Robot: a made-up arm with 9 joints. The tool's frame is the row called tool.
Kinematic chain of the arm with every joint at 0, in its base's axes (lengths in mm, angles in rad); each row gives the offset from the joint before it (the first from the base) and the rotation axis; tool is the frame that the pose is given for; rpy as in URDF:
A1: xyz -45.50 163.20 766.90 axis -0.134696 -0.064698 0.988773
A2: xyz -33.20 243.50 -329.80 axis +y
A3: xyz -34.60 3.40 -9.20 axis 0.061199 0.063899 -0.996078
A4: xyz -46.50 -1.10 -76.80 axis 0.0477 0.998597 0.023
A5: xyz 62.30 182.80 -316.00 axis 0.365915 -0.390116 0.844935
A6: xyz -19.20 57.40 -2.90 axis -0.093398 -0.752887 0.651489
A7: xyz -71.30 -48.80 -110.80 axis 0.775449 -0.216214 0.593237
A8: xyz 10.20 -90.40 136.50 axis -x
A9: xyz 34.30 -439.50 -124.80 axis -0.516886 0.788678 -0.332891
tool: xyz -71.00 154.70 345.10 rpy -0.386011 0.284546 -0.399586
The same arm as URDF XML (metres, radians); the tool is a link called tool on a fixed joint. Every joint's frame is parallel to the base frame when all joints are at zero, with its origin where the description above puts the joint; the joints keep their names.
<robot name="arm">
<joint name="A1" type="continuous"><parent link="base_link"/><child link="link1"/><origin xyz="-0.0455 0.1632 0.7669" rpy="0 0 0"/><axis xyz="-0.134696 -0.064698 0.988773"/></joint>
<joint name="A2" type="continuous"><parent link="link1"/><child link="link2"/><origin xyz="-0.0332 0.2435 -0.3298" rpy="0 0 0"/><axis xyz="0 1 0"/></joint>
<joint name="A3" type="continuous"><parent link="link2"/><child link="link3"/><origin xyz="-0.0346 0.0034 -0.0092" rpy="0 0 0"/><axis xyz="0.061199 0.063899 -0.996078"/></joint>
<joint name="A4" type="continuous"><parent link="link3"/><child link="link4"/><origin xyz="-0.0465 -0.0011 -0.0768" rpy="0 0 0"/><axis xyz="0.0477 0.998597 0.023"/></joint>
<joint name="A5" type="continuous"><parent link="link4"/><child link="link5"/><origin xyz="0.0623 0.1828 -0.316" rpy="0 0 0"/><axis xyz="0.365915 -0.390116 0.844935"/></joint>
<joint name="A6" type="continuous"><parent link="link5"/><child link="link6"/><origin xyz="-0.0192 0.0574 -0.0029" rpy="0 0 0"/><axis xyz="-0.093398 -0.752887 0.651489"/></joint>
<joint name="A7" type="continuous"><parent link="link6"/><child link="link7"/><origin xyz="-0.0713 -0.0488 -0.1108" rpy="0 0 0"/><axis xyz="0.775449 -0.216214 0.593237"/></joint>
<joint name="A8" type="continuous"><parent link="link7"/><child link="link8"/><origin xyz="0.0102 -0.0904 0.1365" rpy="0 0 0"/><axis xyz="-1 0 0"/></joint>
<joint name="A9" type="continuous"><parent link="link8"/><child link="link9"/><origin xyz="0.0343 -0.4395 -0.1248" rpy="0 0 0"/><axis xyz="-0.516886 0.788678 -0.332891"/></joint>
<joint name="tool_joint" type="fixed"><parent link="link9"/><child link="tool"/><origin xyz="-0.071 0.1547 0.3451" rpy="-0.386 0.2845 -0.3996"/></joint>
<link name="base_link"/>
<link name="link1"/>
<link name="link2"/>
<link name="link3"/>
<link name="link4"/>
<link name="link5"/>
<link name="link6"/>
<link name="link7"/>
<link name="link8"/>
<link name="link9"/>
<link name="tool"/>
</robot>

